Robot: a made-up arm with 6 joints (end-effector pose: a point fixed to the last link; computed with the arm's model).
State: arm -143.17 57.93 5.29 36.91 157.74 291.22
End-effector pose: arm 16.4 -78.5 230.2 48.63 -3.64 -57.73
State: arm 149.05 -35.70 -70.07 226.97 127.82 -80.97
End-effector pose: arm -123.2 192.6 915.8 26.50 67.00 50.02
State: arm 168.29 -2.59 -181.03 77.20 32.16 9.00
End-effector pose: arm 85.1 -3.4 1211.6 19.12 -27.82 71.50
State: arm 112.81 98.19 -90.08 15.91 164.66 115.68
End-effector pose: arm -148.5 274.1 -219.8 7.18 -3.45 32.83
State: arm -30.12 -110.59 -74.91 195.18 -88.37 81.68
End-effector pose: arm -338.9 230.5 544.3 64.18 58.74 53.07
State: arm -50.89 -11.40 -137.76 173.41 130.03 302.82
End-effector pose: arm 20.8 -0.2 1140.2 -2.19 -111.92 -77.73
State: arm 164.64 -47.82 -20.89 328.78 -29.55 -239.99
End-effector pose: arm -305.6 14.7 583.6 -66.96 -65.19 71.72
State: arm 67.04 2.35 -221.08 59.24 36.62 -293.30
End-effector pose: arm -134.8 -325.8 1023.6 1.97 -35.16 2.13
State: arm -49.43 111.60 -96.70 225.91 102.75 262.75
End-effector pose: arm 179.7 -349.0 -480.5 13.97 -114.13 117.37
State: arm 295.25 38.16 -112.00 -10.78 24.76 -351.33
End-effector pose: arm 381.2 -794.1 478.9 118.53 -76.51 51.52
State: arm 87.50 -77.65 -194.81 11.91 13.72 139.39
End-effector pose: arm -28.1 -916.3 229.3 68.29 -45.09 46.69
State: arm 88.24 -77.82 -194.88 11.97 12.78 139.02
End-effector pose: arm -15.8 -915.3 223.9 69.84 -44.99 46.87
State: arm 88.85 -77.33 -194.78 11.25 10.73 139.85
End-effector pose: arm -5.9 -913.6 228.3 71.58 -45.14 47.51
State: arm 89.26 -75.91 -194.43 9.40 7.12 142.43
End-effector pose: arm -0.1 -910.7 246.4 73.54 -45.77 48.67
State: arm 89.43 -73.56 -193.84 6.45 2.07 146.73
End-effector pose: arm 0.2 -905.6 278.6 75.46 -47.15 49.99
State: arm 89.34 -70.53 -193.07 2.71 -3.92 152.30
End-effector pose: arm -5.9 -896.9 321.4 76.93 -49.46 50.98
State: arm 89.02 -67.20 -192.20 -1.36 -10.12 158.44
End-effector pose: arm -17.6 -884.4 369.5 77.52 -52.60 51.38
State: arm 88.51 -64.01 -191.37 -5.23 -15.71 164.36
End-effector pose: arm -32.9 -869.1 416.2 76.99 -56.15 51.25
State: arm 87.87 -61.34 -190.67 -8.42 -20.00 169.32
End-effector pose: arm -49.1 -854.0 455.9 75.55 -59.36 50.91
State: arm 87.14 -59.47 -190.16 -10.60 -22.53 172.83
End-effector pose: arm -64.4 -842.2 484.6 73.68 -61.60 50.68
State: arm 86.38 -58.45 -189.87 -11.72 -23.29 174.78
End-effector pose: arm -77.8 -835.6 501.4 71.89 -62.63 50.65
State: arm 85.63 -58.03 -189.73 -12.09 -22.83 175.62
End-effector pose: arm -89.3 -833.4 509.9 70.33 -62.74 50.81
